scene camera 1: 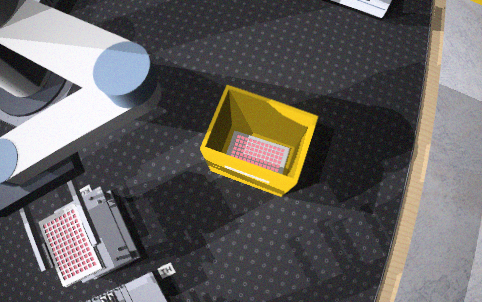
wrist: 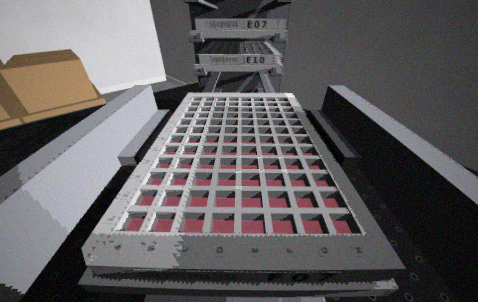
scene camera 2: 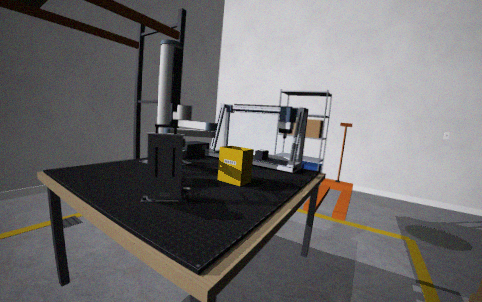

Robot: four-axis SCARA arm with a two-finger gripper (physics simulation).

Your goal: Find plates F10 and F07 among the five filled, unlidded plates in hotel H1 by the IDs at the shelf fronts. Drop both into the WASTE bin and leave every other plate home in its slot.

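Pixels of known places: gripper, fingertip midpoint: (scene camera 1: 71,257) (wrist: 239,101); arm's base, origin of the base link: (scene camera 1: 32,74).
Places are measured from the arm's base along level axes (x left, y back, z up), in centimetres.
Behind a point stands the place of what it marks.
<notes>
My gripper (scene camera 1: 71,257) @(z 18.2, x -32.9, y -41.2 cm) (wrist: 239,101) @(z 18.2, x -32.9, y -41.2 cm) is shut on plate F07 (scene camera 1: 70,245) @(z 17.2, x -31.4, y -39.8 cm) (wrist: 240,255) @(z 17.4, x -27.4, y -35.1 cm), which has red-filled wells; its shaded front ID shows at the bottom of the wrist view. The plate is level and outside the hotel. Hotel H1 (scene camera 1: 145,289) @(z 2.1, x -37.2, y -51.9 cm) (scene camera 2: 165,170) @(z 14.3, x -49.1, y -59.2 cm) shows beyond it in the wrist view, with plate E07 (wrist: 225,24) @(z 21.8, x -37.8, y -48.3 cm) above plate E10 (wrist: 225,60) @(z 19.0, x -37.7, y -48.4 cm). The yellow WASTE bin (scene camera 1: 252,178) @(z 11.1, x -8.5, y -65.6 cm) (scene camera 2: 235,167) @(z 11.3, x -8.6, y -68.5 cm) stands upright. A red-filled plate (scene camera 1: 260,152) @(z 2.8, x -1.2, y -65.3 cm) lies at its bottom; its ID does not show. Other hotel slots are hidden or too small to read.
A grey device (scene camera 1: 112,225) @(z 7.3, x -26.4, y -42.2 cm) stands right of the held plate in the first scene view. The arm's blue-capped joint (scene camera 1: 121,70) @(z 34.4, x -4.5, y -45.5 cm) is left of the bin. A gantry frame (scene camera 2: 255,108) @(z 48.8, x 62.4, y -40.3 cm) stands behind the bin. The wooden table edge (scene camera 1: 417,150) @(z 0.0, x 12.6, y -101.7 cm) is at the right.
</notes>
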